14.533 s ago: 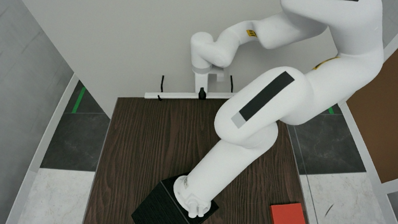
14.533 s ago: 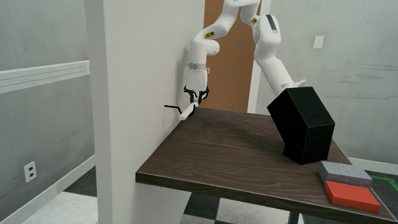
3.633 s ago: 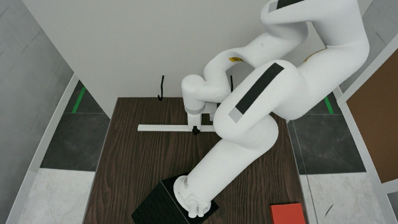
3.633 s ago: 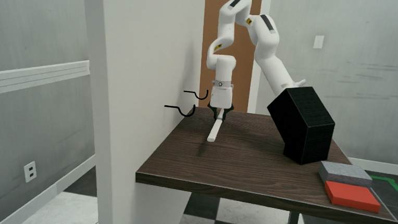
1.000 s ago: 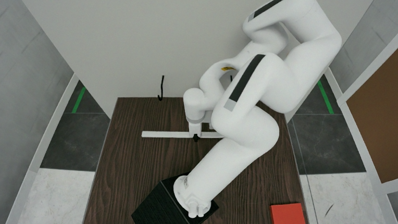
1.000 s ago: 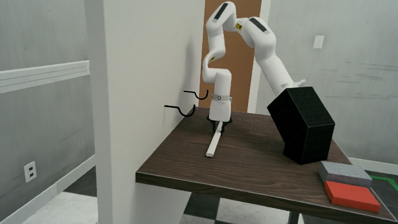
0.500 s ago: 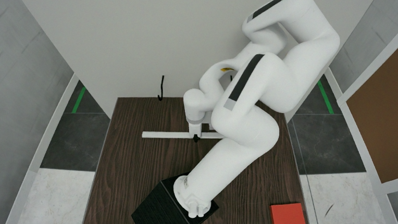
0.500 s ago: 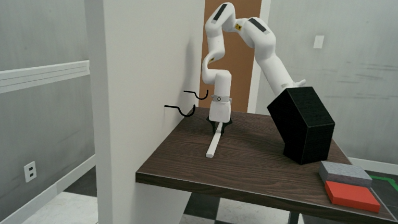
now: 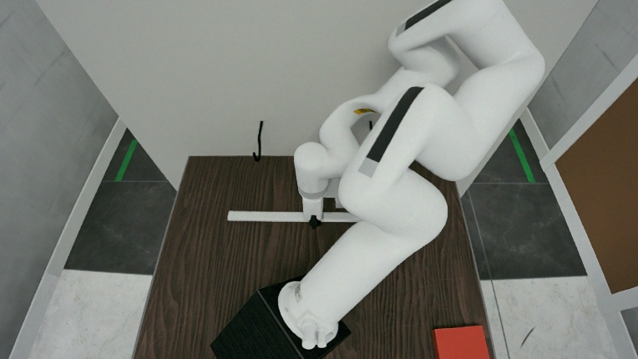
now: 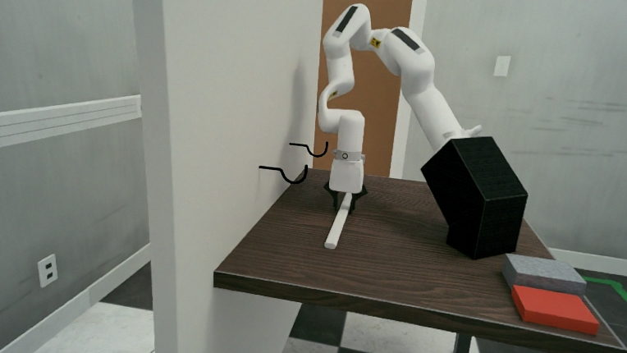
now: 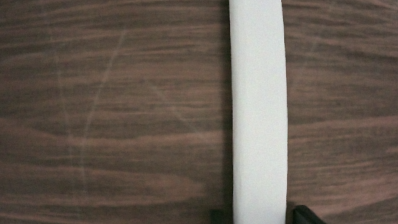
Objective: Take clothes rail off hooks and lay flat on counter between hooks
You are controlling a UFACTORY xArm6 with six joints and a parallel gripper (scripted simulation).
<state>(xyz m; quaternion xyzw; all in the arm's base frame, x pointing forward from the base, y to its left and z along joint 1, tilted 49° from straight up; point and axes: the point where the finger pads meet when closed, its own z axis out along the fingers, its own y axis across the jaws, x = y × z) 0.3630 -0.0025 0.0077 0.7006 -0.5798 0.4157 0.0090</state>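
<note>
Now: hand 20 mm above the white clothes rail. From my hand the other things lie so: white wall (400 mm above, 250 mm ahead, 10 mm to the right); then grey block (480 mm behind, 290 mm to the left).
</note>
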